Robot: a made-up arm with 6 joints. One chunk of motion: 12 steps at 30 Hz.
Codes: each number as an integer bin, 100 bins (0 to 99) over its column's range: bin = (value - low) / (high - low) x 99, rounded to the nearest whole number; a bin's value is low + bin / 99 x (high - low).
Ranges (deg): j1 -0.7..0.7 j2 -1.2..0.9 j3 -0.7..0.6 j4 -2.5..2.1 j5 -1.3..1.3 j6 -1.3..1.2
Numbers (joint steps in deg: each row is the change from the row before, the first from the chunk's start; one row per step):
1: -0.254 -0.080 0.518 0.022 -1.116 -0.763
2: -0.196 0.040 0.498 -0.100 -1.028 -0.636
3: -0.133 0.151 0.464 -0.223 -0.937 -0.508
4: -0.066 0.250 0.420 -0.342 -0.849 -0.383
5: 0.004 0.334 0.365 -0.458 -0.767 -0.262
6: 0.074 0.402 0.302 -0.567 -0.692 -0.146
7: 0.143 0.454 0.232 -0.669 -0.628 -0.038
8: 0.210 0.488 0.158 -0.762 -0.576 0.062
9: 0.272 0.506 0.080 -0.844 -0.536 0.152
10: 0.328 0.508 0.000 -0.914 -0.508 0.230
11: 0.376 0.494 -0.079 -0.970 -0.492 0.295
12: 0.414 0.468 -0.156 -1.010 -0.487 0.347
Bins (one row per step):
1: 32 53 93 54 7 21
2: 36 58 91 52 10 26
3: 40 64 89 49 14 31
4: 45 68 85 46 17 36
5: 50 72 81 44 20 41
6: 55 76 76 42 23 46
7: 60 78 71 39 26 50
8: 64 80 65 37 28 54
9: 69 80 59 36 29 57
10: 73 81 53 34 30 61
11: 76 80 47 33 31 63
12: 79 79 41 32 31 65

